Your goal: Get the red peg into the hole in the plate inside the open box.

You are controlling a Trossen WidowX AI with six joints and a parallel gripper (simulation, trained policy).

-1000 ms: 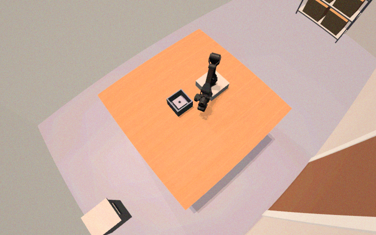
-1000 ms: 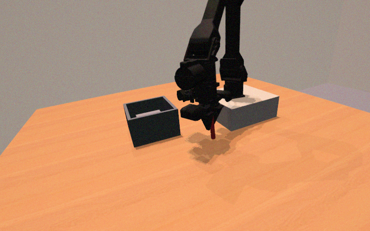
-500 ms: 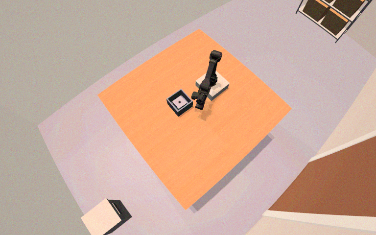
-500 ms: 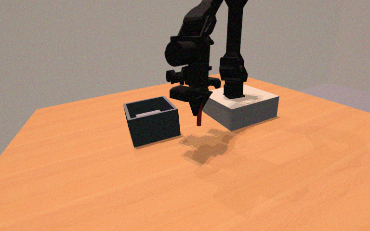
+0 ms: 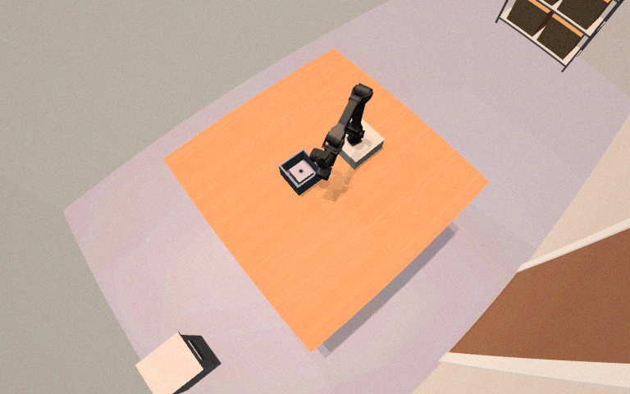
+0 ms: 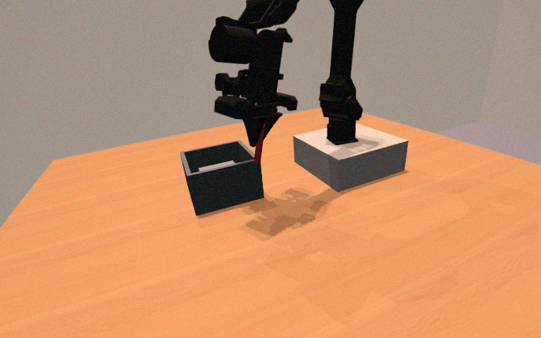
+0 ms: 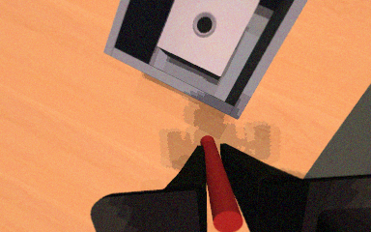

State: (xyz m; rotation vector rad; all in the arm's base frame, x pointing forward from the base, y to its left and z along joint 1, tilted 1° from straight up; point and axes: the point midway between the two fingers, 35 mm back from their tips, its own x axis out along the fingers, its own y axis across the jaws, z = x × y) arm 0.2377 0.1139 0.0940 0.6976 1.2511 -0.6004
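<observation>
Right now my gripper tip is 10 cm above the plate, 9 cm to the left of it and 8 cm short of it. The rest, counted from my gripper tip: red peg (1 cm to the left, 1 cm behind, 1 cm above); then dark box (11 cm below, 9 cm to the right, 8 cm ahead).
</observation>
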